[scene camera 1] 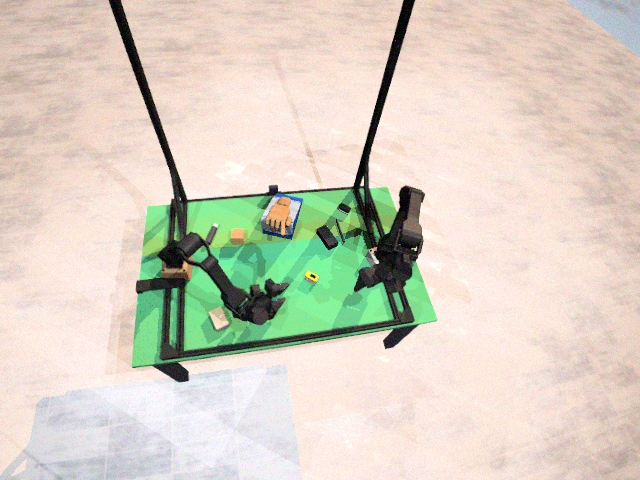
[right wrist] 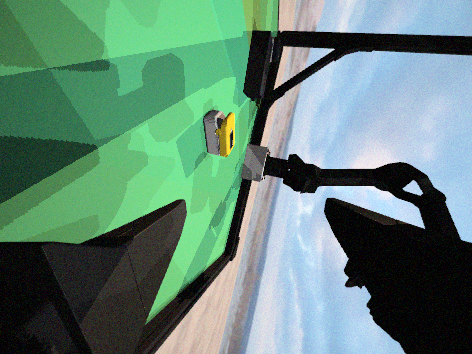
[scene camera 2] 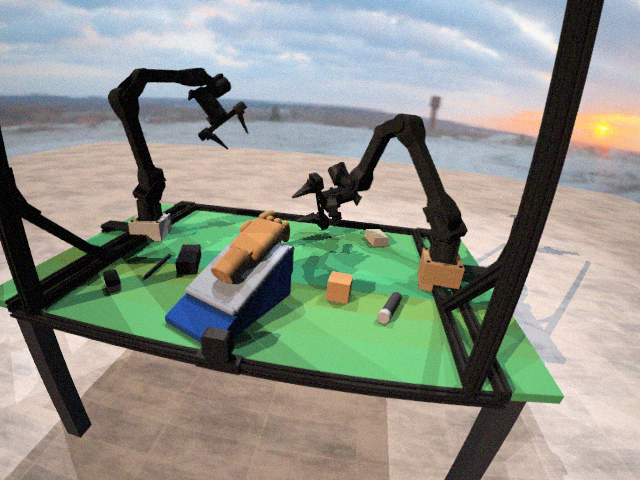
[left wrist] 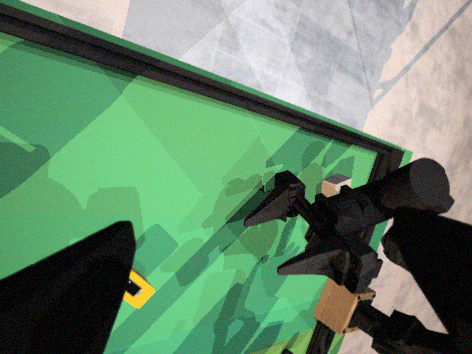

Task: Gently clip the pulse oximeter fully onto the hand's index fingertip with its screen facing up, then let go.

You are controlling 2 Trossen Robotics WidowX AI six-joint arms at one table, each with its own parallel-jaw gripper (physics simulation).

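Places are measured from the left arm's base along level axes (x right, y ahead, z up), in metres.
Where they show: left gripper, fingertip midpoint: (scene camera 1: 360, 288) (right wrist: 372, 308) (scene camera 2: 238, 141) (left wrist: 264, 227); right gripper, fingertip midpoint: (scene camera 1: 287, 290) (right wrist: 255, 205) (scene camera 2: 294, 209) (left wrist: 259, 245); left arm's base, link origin: (scene camera 1: 383, 255) (right wrist: 265, 165) (scene camera 2: 149, 217); right arm's base, link origin: (scene camera 1: 175, 261) (scene camera 2: 442, 257) (left wrist: 359, 313).
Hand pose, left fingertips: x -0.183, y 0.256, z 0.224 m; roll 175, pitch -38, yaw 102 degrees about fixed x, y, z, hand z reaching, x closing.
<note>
Things, the pixels of their top centre, and the offset from my left fingertips.
- pulse oximeter, top centre: (left wrist: 135, 291) (right wrist: 232, 136) (scene camera 1: 311, 275) dx +0.211, dy +0.071, dz -0.249 m
- black box, top centre: (right wrist: 266, 68) (scene camera 2: 188, 252) (scene camera 1: 327, 235) dx +0.375, dy -0.074, dz -0.247 m
- thin black rod, top centre: (scene camera 2: 156, 264) dx +0.402, dy -0.154, dz -0.273 m
- small black block, top centre: (scene camera 2: 110, 274) (right wrist: 279, 50) (scene camera 1: 345, 206) dx +0.503, dy -0.224, dz -0.250 m
- orange cube, top centre: (scene camera 2: 340, 277) (scene camera 1: 237, 233) dx +0.507, dy +0.308, dz -0.232 m
- grey cylinder, top centre: (scene camera 2: 391, 301) (scene camera 1: 211, 232) dx +0.567, dy +0.415, dz -0.255 m
- beige block, top centre: (left wrist: 341, 200) (scene camera 2: 377, 233) (scene camera 1: 218, 317) dx +0.167, dy +0.480, dz -0.252 m
The pulse oximeter (scene camera 1: 311, 276) (left wrist: 141, 291) (right wrist: 226, 135) lies on the green table, its yellow half with the dark screen facing up and its grey half below; it does not show in scene camera 2. My right gripper (scene camera 1: 285, 292) (scene camera 2: 297, 208) (left wrist: 259, 245) (right wrist: 255, 205) is open and empty, above the table and to the left of the oximeter in scene camera 1. My left gripper (scene camera 2: 237, 140) is open and empty, high over the table. The tan hand (scene camera 1: 280, 212) (scene camera 2: 253, 242) rests palm-down on a sloped stand, one finger stretched out; its fingers are partly hidden in scene camera 2.
The blue stand (scene camera 2: 260, 311) has a pale top. A black box (scene camera 1: 327, 237) (scene camera 2: 188, 259), a thin black rod (scene camera 2: 156, 266) and a small black block (scene camera 2: 111, 281) lie on one side of it, an orange cube (scene camera 1: 237, 236) (scene camera 2: 339, 287) and grey cylinder (scene camera 2: 389, 307) on the other. A beige block (scene camera 1: 219, 318) lies near the right arm.
</note>
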